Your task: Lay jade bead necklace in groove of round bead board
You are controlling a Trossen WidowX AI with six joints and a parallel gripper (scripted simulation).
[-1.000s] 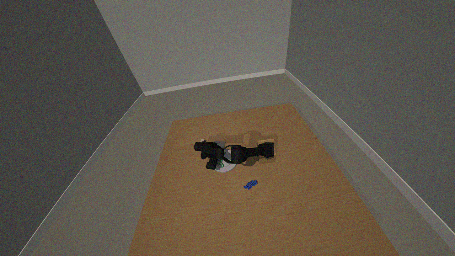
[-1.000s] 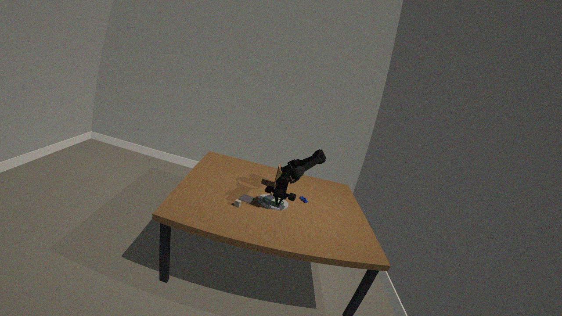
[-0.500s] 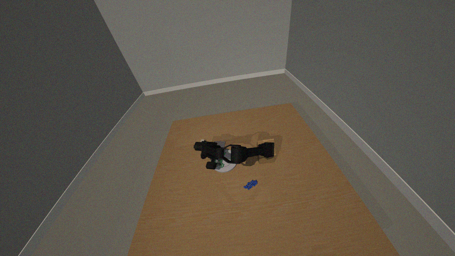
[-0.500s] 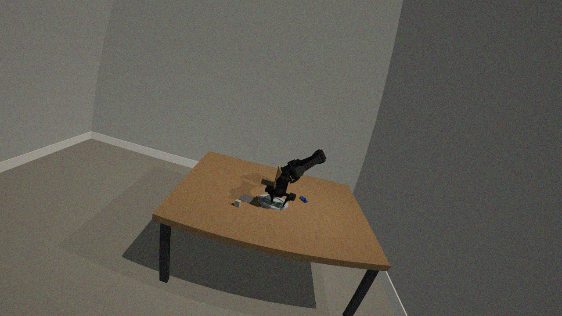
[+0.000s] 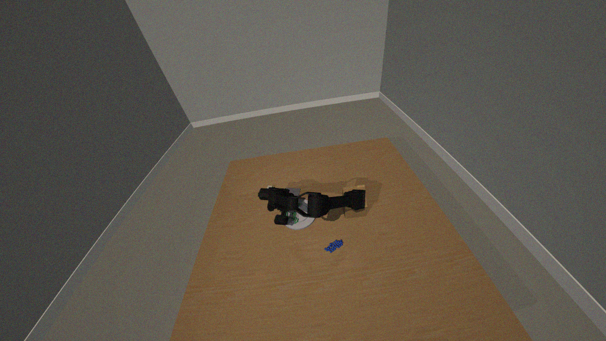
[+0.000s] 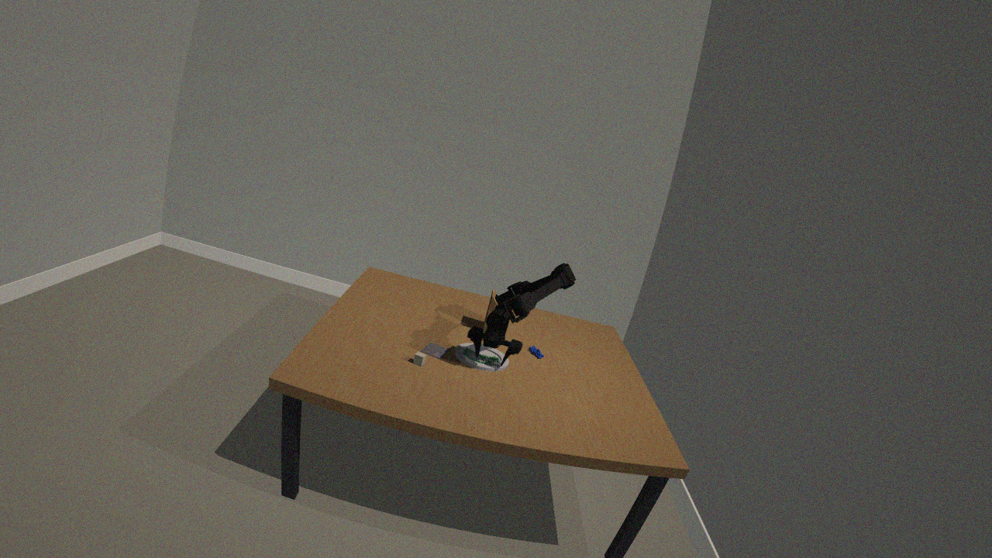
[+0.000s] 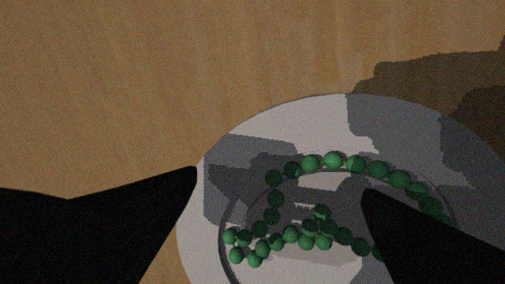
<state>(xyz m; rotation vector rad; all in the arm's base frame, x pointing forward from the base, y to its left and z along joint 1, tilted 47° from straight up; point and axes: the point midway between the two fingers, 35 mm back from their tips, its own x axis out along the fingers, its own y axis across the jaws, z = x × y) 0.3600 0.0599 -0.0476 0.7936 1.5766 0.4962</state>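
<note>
My gripper tip is now 60 mm past the round bead board, 30 mm to the left of it and 10 mm above it. From my gripper tip the other things lie so: pale block 230 mm to the right, 130 mm ahead; then flat grey plate 190 mm to the right, 20 mm below, 10 mm behind.
</note>
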